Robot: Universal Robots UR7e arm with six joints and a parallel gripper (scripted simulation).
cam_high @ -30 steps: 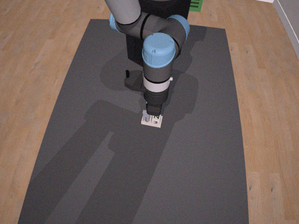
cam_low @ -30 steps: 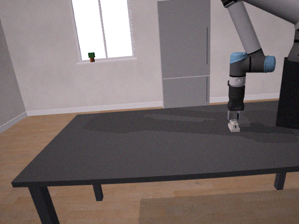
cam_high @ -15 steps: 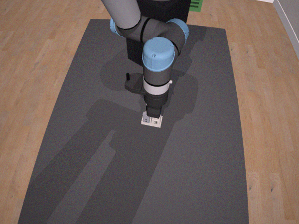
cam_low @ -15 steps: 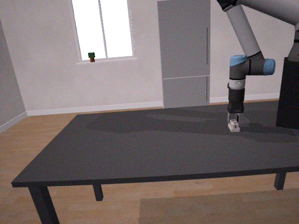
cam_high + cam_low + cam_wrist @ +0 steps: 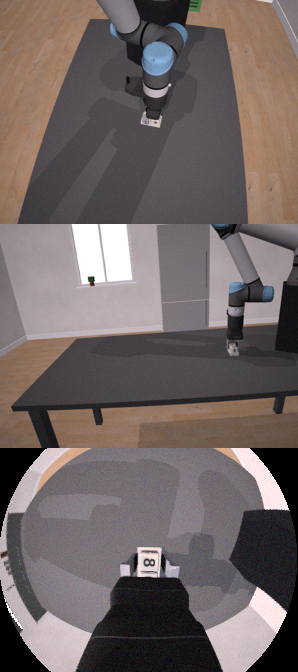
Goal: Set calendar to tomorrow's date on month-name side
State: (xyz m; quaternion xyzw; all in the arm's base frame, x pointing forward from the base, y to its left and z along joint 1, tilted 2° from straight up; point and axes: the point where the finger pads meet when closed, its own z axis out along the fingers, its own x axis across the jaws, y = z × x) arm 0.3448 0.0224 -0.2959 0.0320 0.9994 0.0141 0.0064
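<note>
Now: hand 30 mm above the white calendar tray and 20 mm to the right of it.
</note>
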